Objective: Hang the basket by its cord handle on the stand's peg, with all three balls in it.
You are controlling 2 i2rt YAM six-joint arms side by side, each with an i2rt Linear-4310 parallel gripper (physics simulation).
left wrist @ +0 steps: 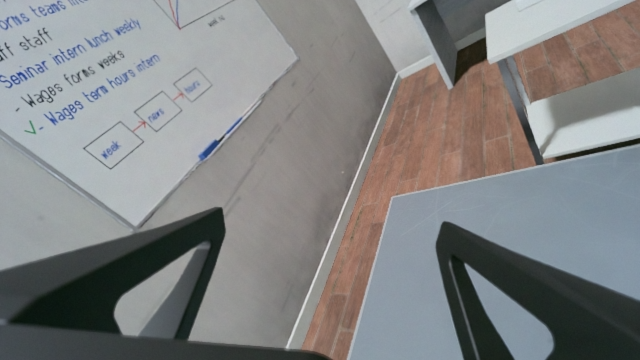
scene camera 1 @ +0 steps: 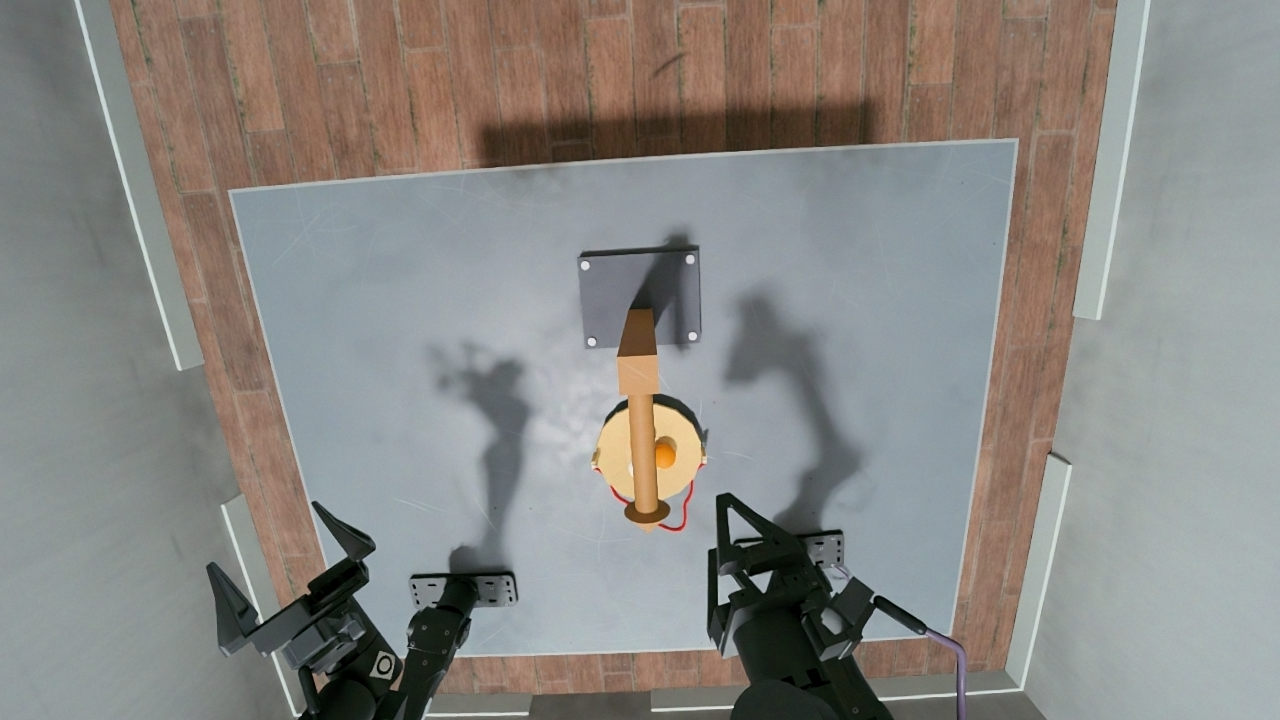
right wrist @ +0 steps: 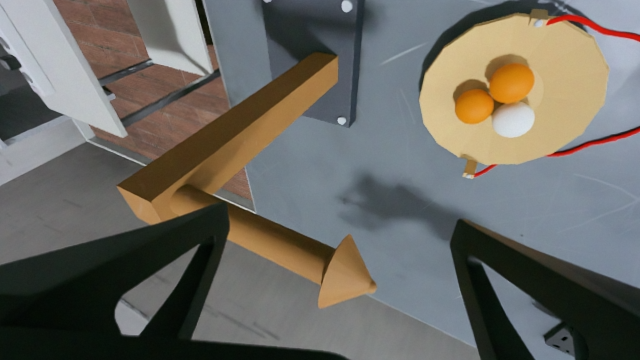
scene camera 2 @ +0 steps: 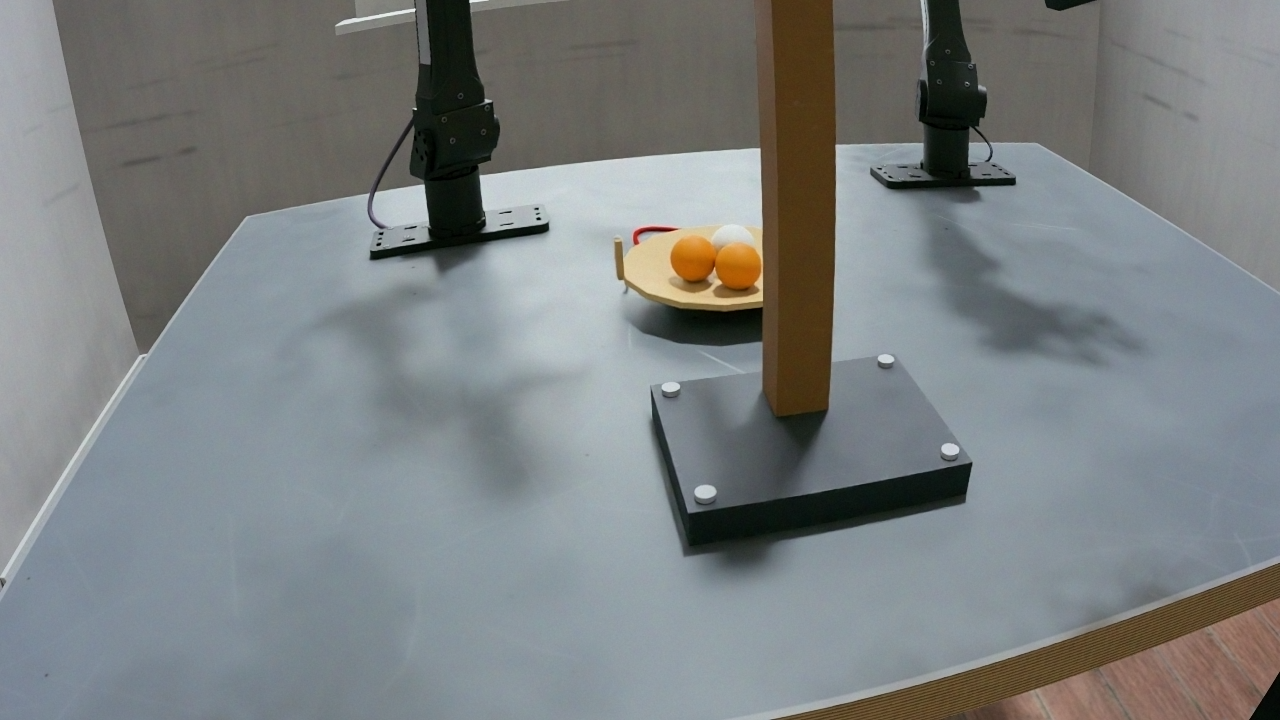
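Seen in the pictures: left gripper, fingertip midpoint: point(left wrist: 330, 226) point(scene camera 1: 263, 531); right gripper, fingertip midpoint: point(scene camera 1: 717, 523) point(right wrist: 339, 223); left arm's base, link origin: point(scene camera 1: 464, 589) point(scene camera 2: 945, 178); right arm's base, link origin: point(scene camera 2: 458, 234).
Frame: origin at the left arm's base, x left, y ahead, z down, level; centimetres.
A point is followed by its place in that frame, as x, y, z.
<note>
The tan, shallow basket point(scene camera 1: 610, 447) {-30.5, 28.7, -2.2} point(scene camera 2: 644, 279) {-43.7, 28.4, -2.5} point(right wrist: 565, 120) {-35.9, 20.7, -2.4} rests on the table. Two orange balls point(scene camera 2: 692, 258) {-39.7, 28.9, -4.2} point(right wrist: 474, 106) {-36.8, 29.7, -5.1} and a white ball point(scene camera 2: 732, 236) {-35.6, 26.7, -4.9} point(right wrist: 513, 120) {-36.1, 25.6, -5.2} lie together in it. Its red cord handle point(scene camera 1: 687, 510) {-42.6, 14.9, -0.4} point(scene camera 2: 653, 230) {-40.3, 11.2, -0.2} point(right wrist: 597, 144) {-33.0, 16.3, -0.5} droops to one side. The stand's wooden peg point(scene camera 1: 641, 447) {-36.8, 42.1, -31.7} point(right wrist: 280, 252) {-37.7, 38.0, -31.4}, with a cone tip, is high above the basket and bears nothing. My left gripper point(scene camera 1: 264, 535) {1.7, 35.9, -33.3} point(left wrist: 330, 226) {1.7, 35.9, -33.3} is open and empty, far left of the basket. My right gripper point(scene camera 1: 721, 503) {-43.8, 33.7, -32.2} point(right wrist: 339, 223) {-43.8, 33.7, -32.2} is open and empty, raised right of the peg's tip.
The stand's post point(scene camera 2: 796, 223) {-37.7, 51.4, -15.5} point(right wrist: 240, 125) {-38.8, 48.5, -22.2} rises from a dark base point(scene camera 1: 599, 304) {-30.8, 52.5, -2.5} point(scene camera 2: 859, 438) {-34.4, 55.1, -2.5} behind the basket in scene camera 1. The peg juts out over the basket there. A whiteboard point(left wrist: 165, 45) hangs on the wall in the left wrist view.
</note>
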